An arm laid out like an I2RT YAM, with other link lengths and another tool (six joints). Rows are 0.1 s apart.
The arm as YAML. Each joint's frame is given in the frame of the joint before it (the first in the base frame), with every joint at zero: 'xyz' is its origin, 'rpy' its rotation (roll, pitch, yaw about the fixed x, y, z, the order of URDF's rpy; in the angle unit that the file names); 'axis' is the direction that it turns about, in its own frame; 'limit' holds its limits. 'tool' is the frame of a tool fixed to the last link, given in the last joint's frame.
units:
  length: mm
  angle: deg
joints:
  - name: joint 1
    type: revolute
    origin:
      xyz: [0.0, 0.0, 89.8]
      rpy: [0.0, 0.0, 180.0]
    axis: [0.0, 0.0, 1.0]
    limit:
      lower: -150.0
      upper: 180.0
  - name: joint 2
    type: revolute
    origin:
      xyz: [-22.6, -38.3, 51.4]
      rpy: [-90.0, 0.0, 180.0]
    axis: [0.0, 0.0, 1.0]
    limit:
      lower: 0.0
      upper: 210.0
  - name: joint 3
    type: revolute
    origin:
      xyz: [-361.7, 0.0, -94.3]
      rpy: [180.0, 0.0, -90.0]
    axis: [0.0, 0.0, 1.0]
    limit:
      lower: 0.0
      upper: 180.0
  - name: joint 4
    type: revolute
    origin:
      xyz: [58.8, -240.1, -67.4]
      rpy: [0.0, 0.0, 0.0]
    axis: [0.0, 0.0, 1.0]
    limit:
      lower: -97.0
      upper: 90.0
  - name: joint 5
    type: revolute
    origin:
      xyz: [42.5, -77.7, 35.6]
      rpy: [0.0, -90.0, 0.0]
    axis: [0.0, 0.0, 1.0]
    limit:
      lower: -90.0
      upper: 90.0
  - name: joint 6
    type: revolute
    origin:
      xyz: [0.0, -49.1, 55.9]
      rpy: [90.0, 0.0, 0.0]
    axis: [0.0, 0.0, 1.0]
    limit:
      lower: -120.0
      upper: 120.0
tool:
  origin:
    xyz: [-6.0, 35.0, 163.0]
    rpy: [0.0, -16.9, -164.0]
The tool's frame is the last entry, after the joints.
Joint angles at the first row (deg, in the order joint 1, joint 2, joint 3, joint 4, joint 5, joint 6):
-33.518 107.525 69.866 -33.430 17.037 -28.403
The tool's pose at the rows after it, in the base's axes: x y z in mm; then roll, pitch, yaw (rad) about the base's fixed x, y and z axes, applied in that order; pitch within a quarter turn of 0, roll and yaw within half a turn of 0:
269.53 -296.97 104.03 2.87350 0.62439 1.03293
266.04 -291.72 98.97 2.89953 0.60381 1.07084
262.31 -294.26 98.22 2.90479 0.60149 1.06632
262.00 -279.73 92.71 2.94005 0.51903 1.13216
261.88 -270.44 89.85 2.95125 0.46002 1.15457
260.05 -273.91 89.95 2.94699 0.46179 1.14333
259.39 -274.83 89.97 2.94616 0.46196 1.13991
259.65 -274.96 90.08 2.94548 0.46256 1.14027
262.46 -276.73 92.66 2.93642 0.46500 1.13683
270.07 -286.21 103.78 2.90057 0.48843 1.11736
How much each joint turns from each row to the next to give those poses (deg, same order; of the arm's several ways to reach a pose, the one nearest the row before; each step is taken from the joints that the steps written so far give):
-0.327 0.000 -0.635 -1.945 -0.196 0.000
-0.306 0.001 -0.786 -0.153 -1.487 -1.312
-0.700 0.086 0.000 -0.110 -0.174 -0.240
-0.809 0.001 0.001 -1.858 -5.158 -2.360
-0.721 0.000 -0.001 -1.092 -3.498 -0.962
-0.569 0.001 0.000 0.241 0.044 -0.044
-0.174 -0.001 0.000 0.042 0.000 0.000
0.023 0.000 0.021 0.024 0.022 -0.021
0.065 -0.045 0.547 -0.111 0.044 0.022
0.087 -0.392 1.837 -0.175 0.983 0.021

